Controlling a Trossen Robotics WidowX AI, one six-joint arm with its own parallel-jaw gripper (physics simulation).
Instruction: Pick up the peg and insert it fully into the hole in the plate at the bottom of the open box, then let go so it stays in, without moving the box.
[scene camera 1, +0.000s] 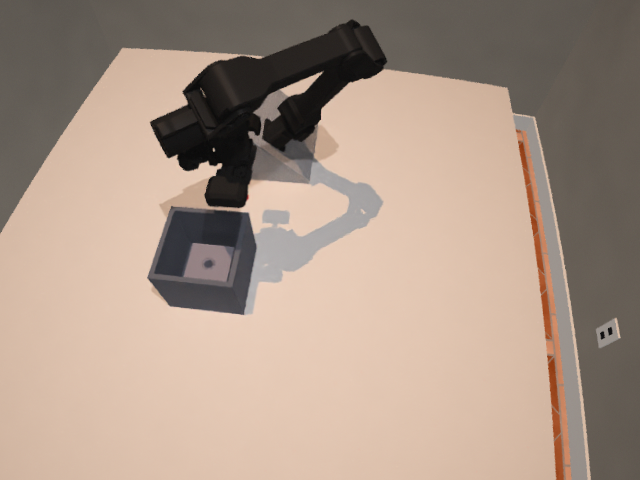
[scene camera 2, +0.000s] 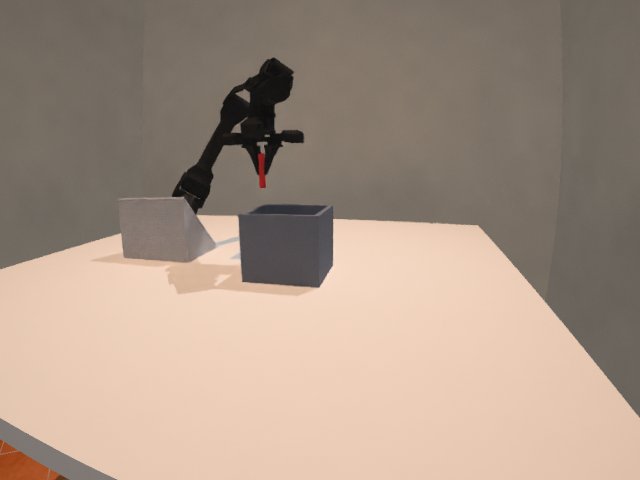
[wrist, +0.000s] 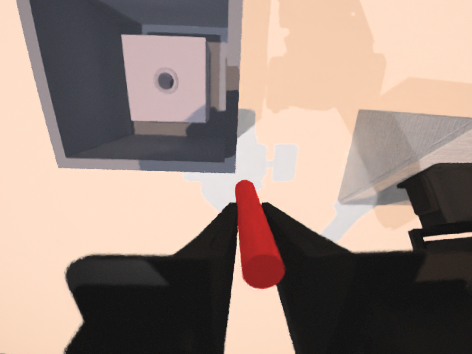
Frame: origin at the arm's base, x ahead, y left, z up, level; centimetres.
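Seen in the pictures: gripper, between the fingertips: (scene camera 2: 262, 174) (wrist: 248, 209); arm's base, origin of its link: (scene camera 1: 274, 135) (scene camera 2: 179, 218) (wrist: 438, 175).
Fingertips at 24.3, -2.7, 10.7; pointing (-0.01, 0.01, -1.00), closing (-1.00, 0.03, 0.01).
Pixels of each thing's top centre, then the offset from my fingertips to it, as dx, dy, dz. Level surfaces: height alone.
- red peg, centre of its top: (wrist: 263, 282) (scene camera 2: 261, 153) +0.0, -0.3, +5.1
- open dark blue-grey box, centre of its top: (wrist: 134, 71) (scene camera 1: 199, 244) (scene camera 2: 288, 209) +8.1, -8.1, -7.0
- pale plate, centre of its top: (wrist: 165, 80) (scene camera 1: 208, 263) +8.1, -8.1, -14.7
- table, height of its surface: dz -20.7
My gripper (scene camera 2: 262, 167) (wrist: 248, 209) is shut on the red peg (scene camera 2: 262, 170) (wrist: 257, 240) and holds it in the air, roughly upright, its lower end above the height of the box's rim. The open dark blue-grey box (scene camera 1: 206, 295) (scene camera 2: 280, 249) (wrist: 145, 165) stands on the table; in the wrist view it is at the upper left, and the peg's far end appears just outside its near right corner. The pale plate (scene camera 1: 219, 253) (wrist: 145, 102) with a round hole (scene camera 1: 208, 263) (wrist: 165, 80) lies at the box's bottom. In scene camera 1 the fingertips and most of the peg are hidden.
A grey wedge-shaped block (scene camera 1: 281, 165) (scene camera 2: 153, 229) (wrist: 385, 145) stands beside the arm's base, to the right of the box in the wrist view. The table (scene camera 1: 361, 361) (scene camera 2: 361, 361) carries the box and the block. The arm's shadows fall beside the box.
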